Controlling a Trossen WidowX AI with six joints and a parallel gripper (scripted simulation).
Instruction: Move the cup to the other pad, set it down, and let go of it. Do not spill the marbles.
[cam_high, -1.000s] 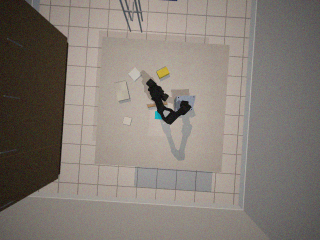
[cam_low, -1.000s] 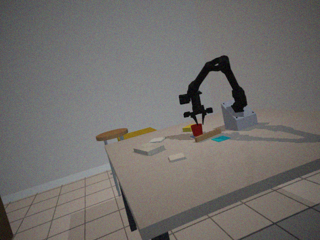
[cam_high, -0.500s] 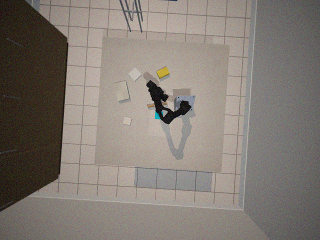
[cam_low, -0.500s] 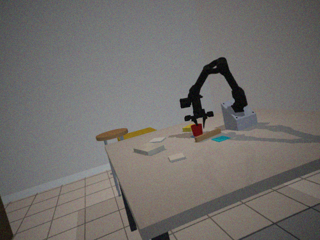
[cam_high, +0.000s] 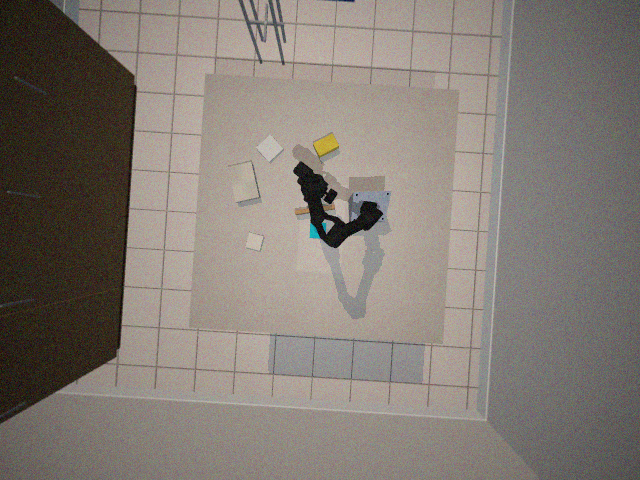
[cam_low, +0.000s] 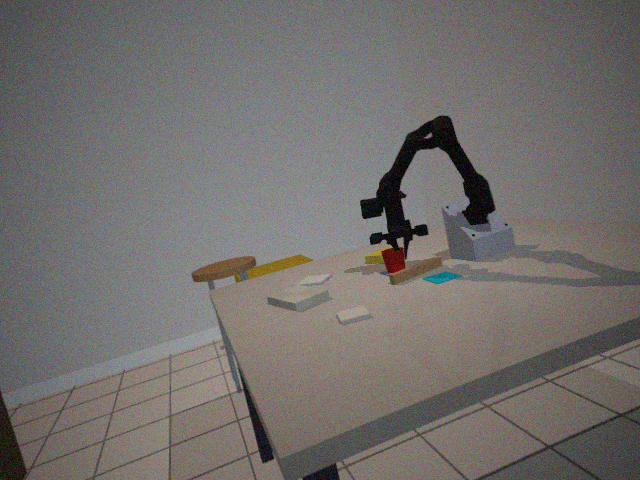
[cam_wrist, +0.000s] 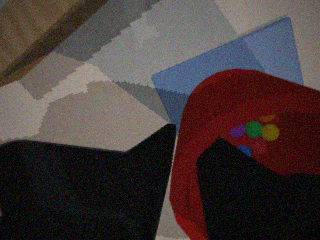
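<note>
My gripper tip is now 40 mm above the light blue pad, 30 mm short of it and 10 mm to the left of it. Also, from my gripper tip: teal pad: 190 mm to the left, 40 mm below, 20 mm behind; then wooden bar: 90 mm to the left, 30 mm below; then red cup: 30 mm ahead, 20 mm to the right.
</note>
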